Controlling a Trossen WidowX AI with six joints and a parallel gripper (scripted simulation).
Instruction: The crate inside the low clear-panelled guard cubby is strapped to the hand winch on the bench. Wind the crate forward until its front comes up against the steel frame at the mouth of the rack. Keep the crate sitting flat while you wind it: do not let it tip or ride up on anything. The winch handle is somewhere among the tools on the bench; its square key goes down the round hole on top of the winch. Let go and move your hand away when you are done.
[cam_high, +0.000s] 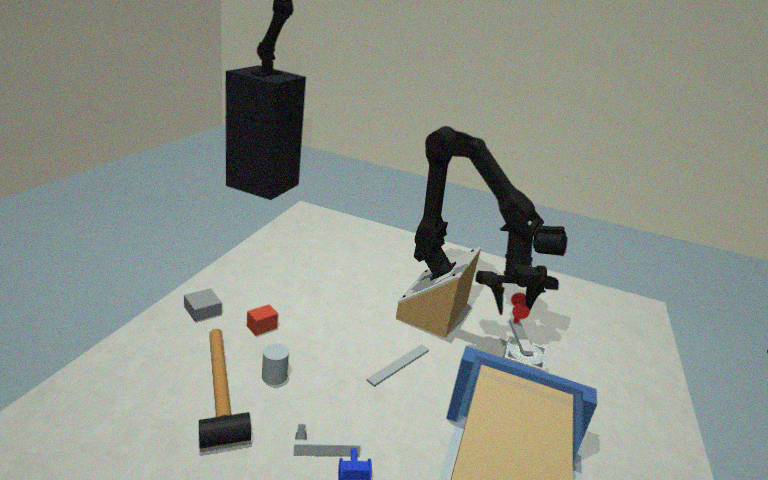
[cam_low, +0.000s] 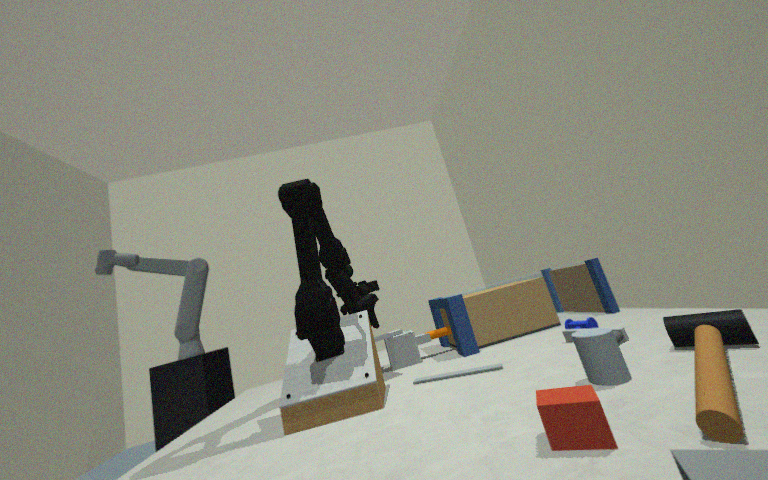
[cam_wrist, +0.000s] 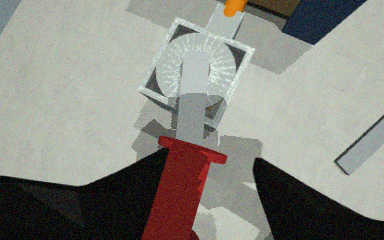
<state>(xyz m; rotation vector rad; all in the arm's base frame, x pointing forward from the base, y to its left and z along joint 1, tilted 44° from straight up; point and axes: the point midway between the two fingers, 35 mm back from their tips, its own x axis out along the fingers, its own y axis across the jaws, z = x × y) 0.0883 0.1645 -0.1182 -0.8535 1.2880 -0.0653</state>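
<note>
The red knob is 2 cm behind my gripper tip and 1 cm to the left of it. From my gripper tip the other things lie so: blue steel frame (22 cm ahead, 6 cm to the left, 3 cm below); red-knobbed crank handle (1 cm ahead, 2 cm to the left, 3 cm below); winch (5 cm ahead, 4 cm to the left, 10 cm below).
</note>
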